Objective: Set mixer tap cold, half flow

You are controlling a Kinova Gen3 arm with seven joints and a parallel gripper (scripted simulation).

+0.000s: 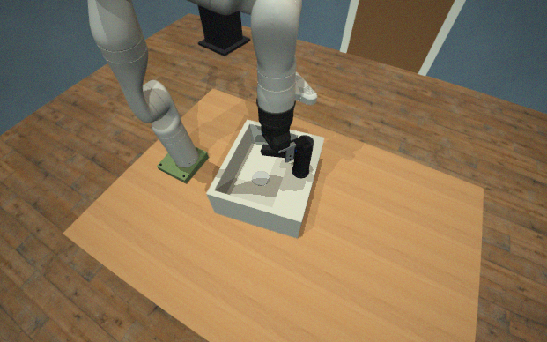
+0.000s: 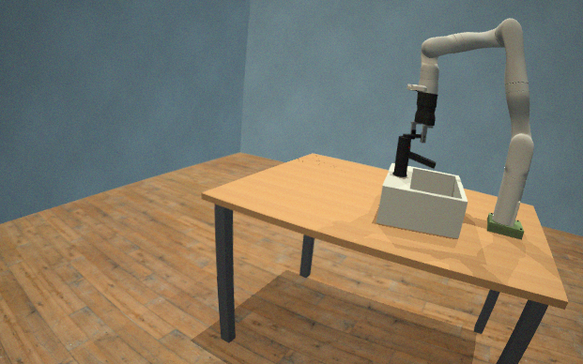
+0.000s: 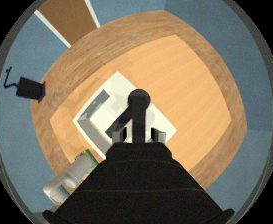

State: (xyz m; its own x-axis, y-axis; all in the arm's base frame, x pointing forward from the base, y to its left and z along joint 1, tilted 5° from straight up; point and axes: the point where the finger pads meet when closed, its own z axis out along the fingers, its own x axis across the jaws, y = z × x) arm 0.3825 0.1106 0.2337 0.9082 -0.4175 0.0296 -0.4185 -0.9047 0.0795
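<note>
Right now my hand is 1 cm short of the lever and 2 cm to the right of it. Round my hand: black mixer tap 1 cm ahead, 4 cm to the left, 4 cm below; white basin 8 cm behind, 2 cm to the left, 24 cm below.
</note>
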